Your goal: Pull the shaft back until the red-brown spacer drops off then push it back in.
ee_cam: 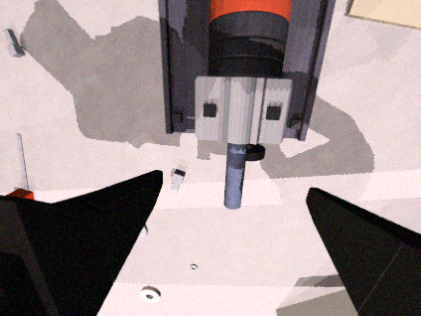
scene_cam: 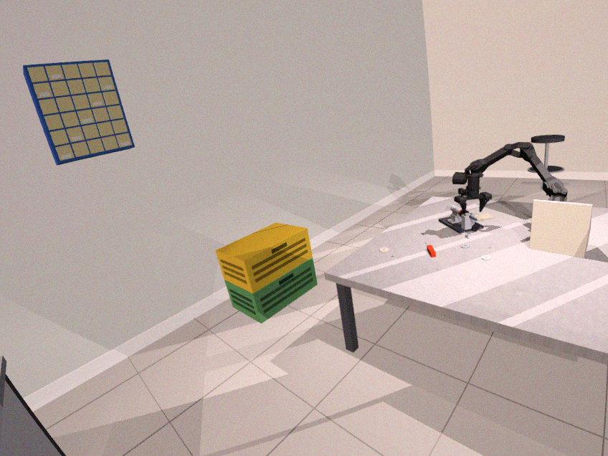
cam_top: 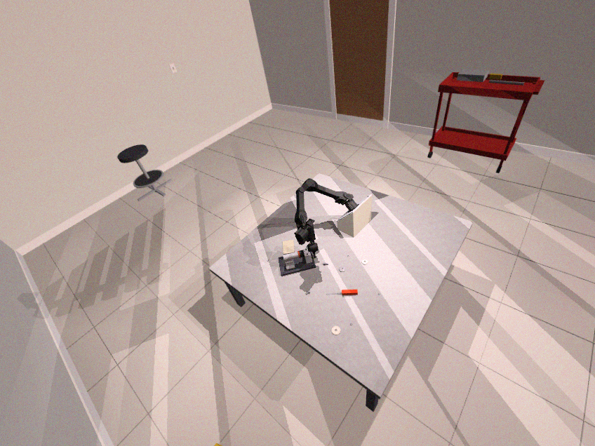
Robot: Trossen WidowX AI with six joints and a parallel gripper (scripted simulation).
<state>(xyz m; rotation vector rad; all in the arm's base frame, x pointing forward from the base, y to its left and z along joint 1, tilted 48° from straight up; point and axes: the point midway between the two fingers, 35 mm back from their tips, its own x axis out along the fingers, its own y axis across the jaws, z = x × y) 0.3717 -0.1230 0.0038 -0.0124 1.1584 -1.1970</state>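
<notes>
The dark grey shaft lies 3 cm to the right of my gripper tip, 3 cm below it and 3 cm ahead of it. The rest, counted from my gripper tip: red-brown spacer (7 cm ahead, 6 cm to the right, 3 cm below); then dark spacer ring (5 cm ahead, 4 cm to the right, 3 cm below); then card (22 cm to the right, 10 cm below, 1 cm ahead).
</notes>
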